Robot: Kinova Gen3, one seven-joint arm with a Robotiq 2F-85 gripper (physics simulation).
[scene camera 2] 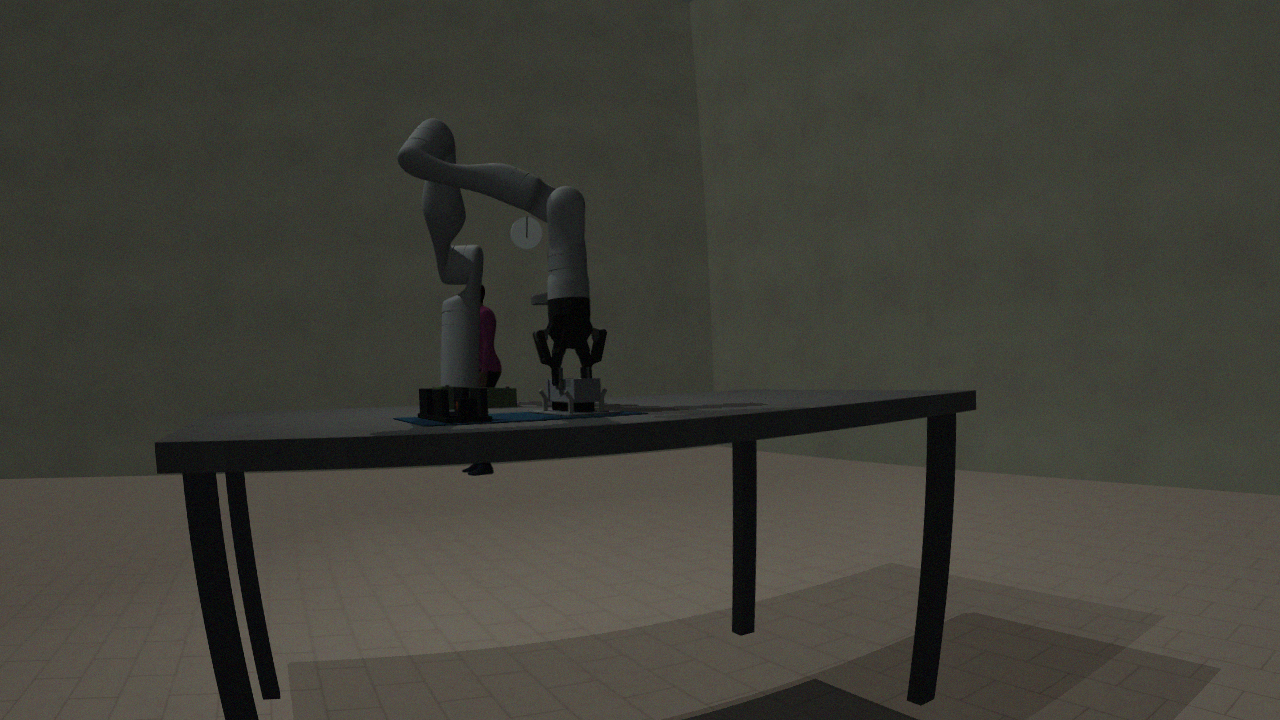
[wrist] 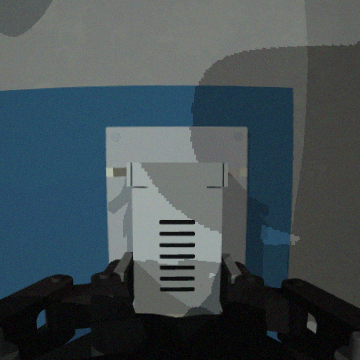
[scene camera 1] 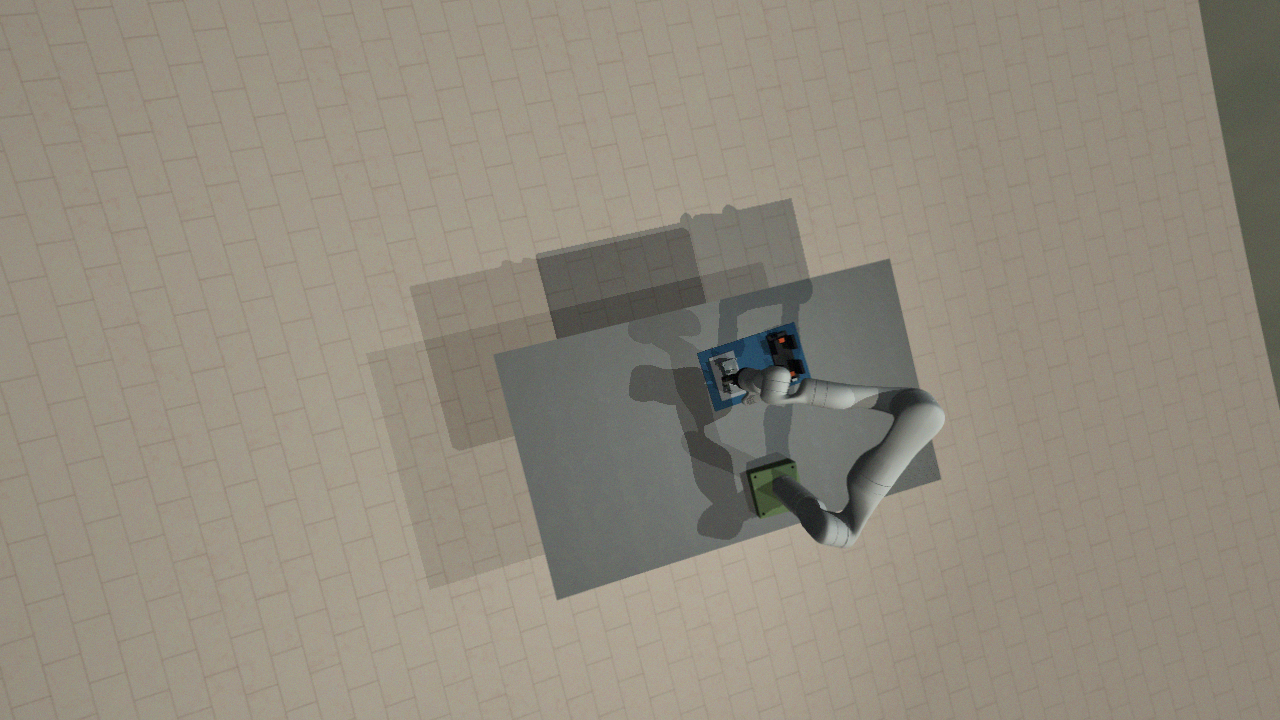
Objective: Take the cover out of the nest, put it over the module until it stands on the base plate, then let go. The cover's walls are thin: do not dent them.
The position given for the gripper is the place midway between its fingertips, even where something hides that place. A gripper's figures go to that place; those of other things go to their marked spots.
Labels:
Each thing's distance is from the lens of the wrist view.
gripper (wrist: pixel 176 268): 16 cm
grey cover (wrist: pixel 176 220): 14 cm

